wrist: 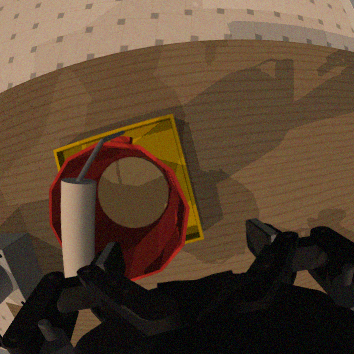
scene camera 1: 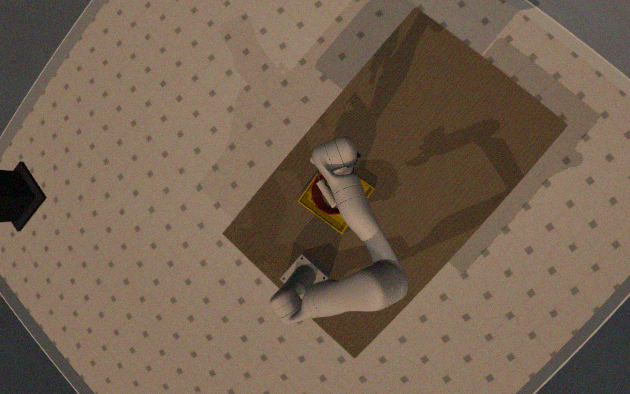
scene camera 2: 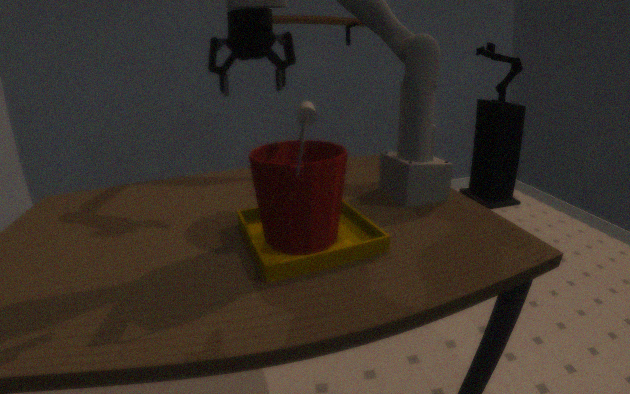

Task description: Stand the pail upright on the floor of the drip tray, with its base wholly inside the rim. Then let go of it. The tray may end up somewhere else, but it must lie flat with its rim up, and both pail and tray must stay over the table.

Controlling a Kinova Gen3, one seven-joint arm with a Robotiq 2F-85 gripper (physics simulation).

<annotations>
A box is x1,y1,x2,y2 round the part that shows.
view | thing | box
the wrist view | my gripper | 1,218,353,353
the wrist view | yellow drip tray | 53,113,203,243
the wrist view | red pail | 49,130,188,280
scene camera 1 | yellow drip tray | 297,173,374,233
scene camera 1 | red pail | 311,171,339,214
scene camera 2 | my gripper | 208,8,295,95
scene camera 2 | yellow drip tray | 237,199,390,282
</annotations>
